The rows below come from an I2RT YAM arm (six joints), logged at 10 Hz.
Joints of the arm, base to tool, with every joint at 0 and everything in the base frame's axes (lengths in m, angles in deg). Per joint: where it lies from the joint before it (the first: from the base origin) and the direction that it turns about. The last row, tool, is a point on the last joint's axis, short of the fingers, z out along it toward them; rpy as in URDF.
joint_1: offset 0 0 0.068 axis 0 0 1
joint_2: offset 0.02 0.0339 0.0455 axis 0 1 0
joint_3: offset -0.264 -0.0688 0 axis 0 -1 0
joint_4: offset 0.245 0.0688 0.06 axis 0 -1 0
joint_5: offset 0.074 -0.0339 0.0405 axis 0 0 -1
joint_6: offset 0.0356 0 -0.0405 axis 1 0 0
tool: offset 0 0 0 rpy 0 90 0
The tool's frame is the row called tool.
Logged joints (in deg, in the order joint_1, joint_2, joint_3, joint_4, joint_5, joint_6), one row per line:
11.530 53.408 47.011 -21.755 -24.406 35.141
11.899 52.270 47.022 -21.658 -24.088 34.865
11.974 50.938 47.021 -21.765 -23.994 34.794
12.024 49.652 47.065 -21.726 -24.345 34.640
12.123 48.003 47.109 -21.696 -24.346 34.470
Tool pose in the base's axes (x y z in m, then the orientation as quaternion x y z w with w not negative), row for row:
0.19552 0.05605 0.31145 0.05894 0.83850 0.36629 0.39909
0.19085 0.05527 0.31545 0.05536 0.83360 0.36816 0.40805
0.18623 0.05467 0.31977 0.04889 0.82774 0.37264 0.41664
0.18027 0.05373 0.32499 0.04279 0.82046 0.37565 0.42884
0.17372 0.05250 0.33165 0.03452 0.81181 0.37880 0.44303
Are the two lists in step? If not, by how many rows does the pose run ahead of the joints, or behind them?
The pose runs 1 row ahead of the joints: the pose in row i belongs to the joints in row i + 1.
